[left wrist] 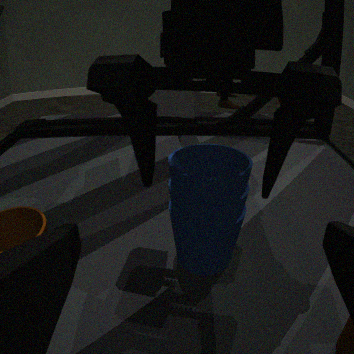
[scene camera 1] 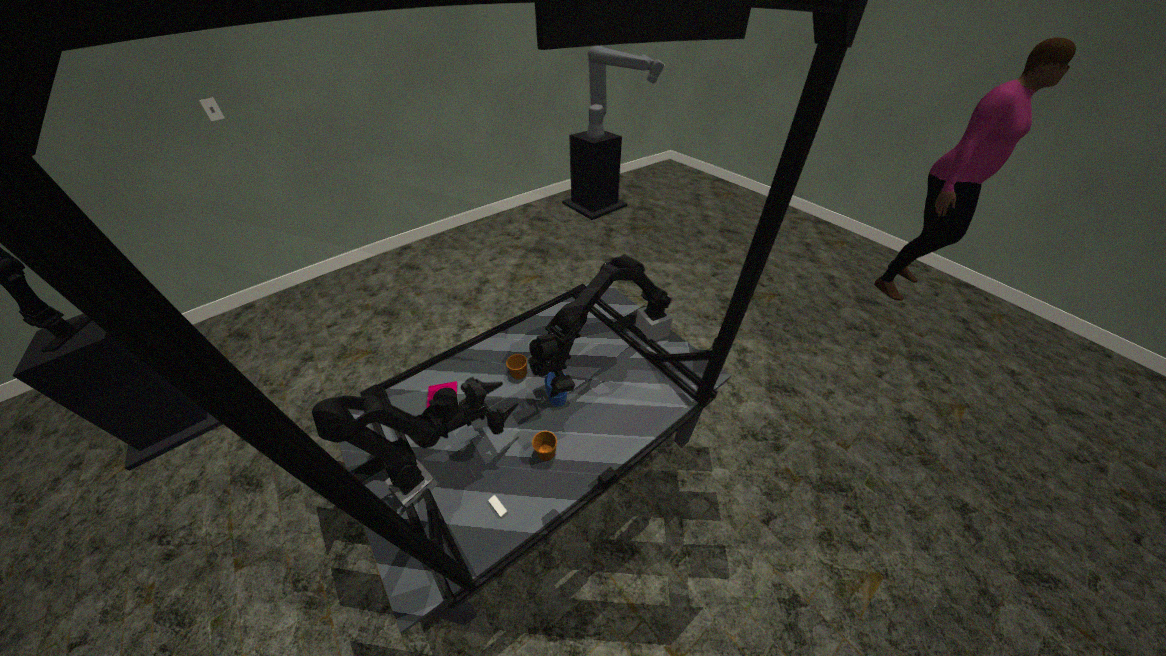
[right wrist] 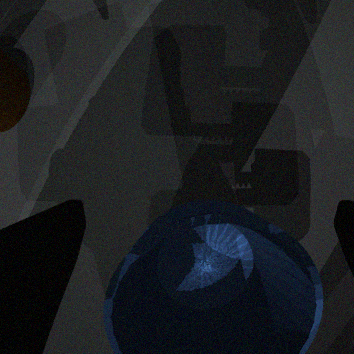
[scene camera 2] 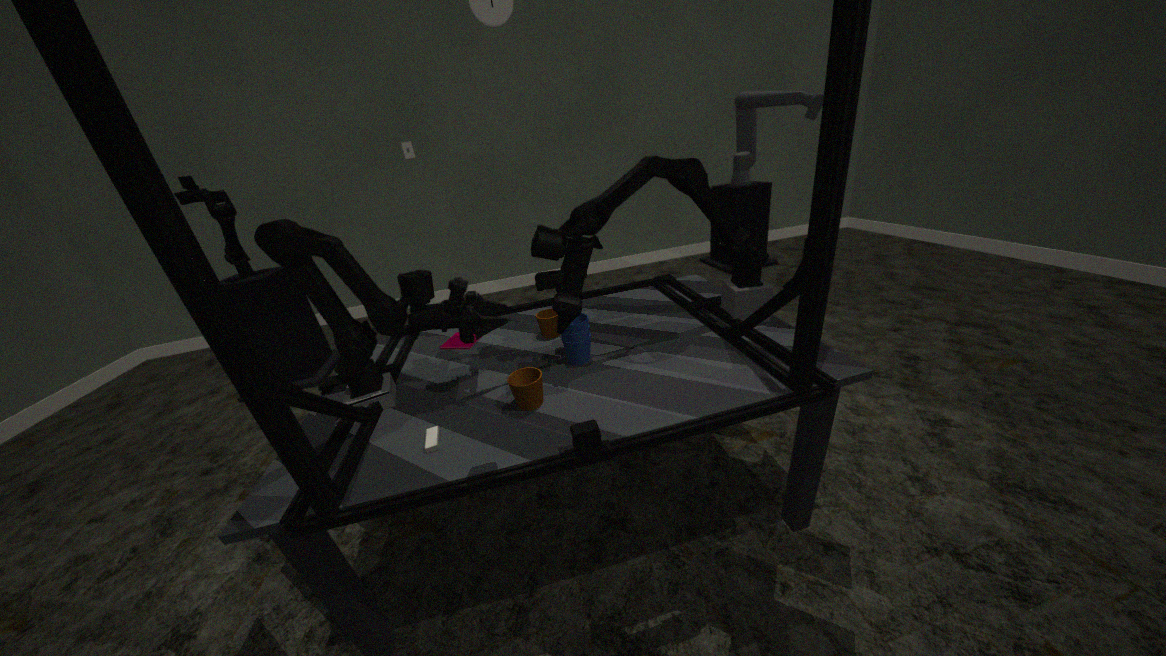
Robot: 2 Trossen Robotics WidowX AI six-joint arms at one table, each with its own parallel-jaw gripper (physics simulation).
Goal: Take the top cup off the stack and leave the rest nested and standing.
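Places are measured from the left arm's base along level axes (x left, y back, z up), in metres.
Where they show: left gripper, fingertip midpoint: (left wrist: 205, 237) (scene camera 1: 510, 392) (scene camera 2: 507, 313); right gripper, fingertip midpoint: (left wrist: 204, 191) (scene camera 1: 546, 386) (right wrist: 215, 214) (scene camera 2: 560, 325); left arm's base, origin of the base link: (scene camera 1: 409, 479) (scene camera 2: 367, 387); right arm's base, origin of the base link: (scene camera 1: 655, 313) (scene camera 2: 746, 283).
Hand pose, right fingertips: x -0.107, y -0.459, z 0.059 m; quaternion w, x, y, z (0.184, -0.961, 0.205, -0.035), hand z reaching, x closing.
Observation:
Each offset is from my right fingertips to the top centre of the thing.
A stack of nested blue cups @[dx -0.017, dy -0.032, dz -0.035 m] (scene camera 1: 557, 398) (scene camera 2: 577, 346) (left wrist: 207, 215) stands upright on the table; three rims show in the left wrist view. In the right wrist view the open mouth of the top blue cup @[dx -0.017, dy -0.032, dz +0.013 m] (right wrist: 215, 295) shows low between the fingers. My right gripper (left wrist: 204, 191) is open and empty, pointing down, with a fingertip to each side of the upper stack as seen in the left wrist view. My left gripper (scene camera 1: 507, 396) is open and empty, to the left of the stack and apart from it, facing it. Dim light hides the right fingertips' exact distance from the cup.
One orange cup @[dx +0.169, dy -0.027, dz -0.034 m] (scene camera 1: 516, 368) (scene camera 2: 547, 325) stands behind the stack, another @[dx -0.119, dy +0.131, dz -0.034 m] (scene camera 1: 544, 447) (scene camera 2: 527, 391) in front. A pink square (scene camera 1: 442, 390) (scene camera 2: 458, 341) lies by the left arm, a pale block @[dx -0.125, dy +0.337, dz -0.089 m] (scene camera 1: 497, 505) (scene camera 2: 431, 438) near the front left. Dark frame posts rise at the table's sides.

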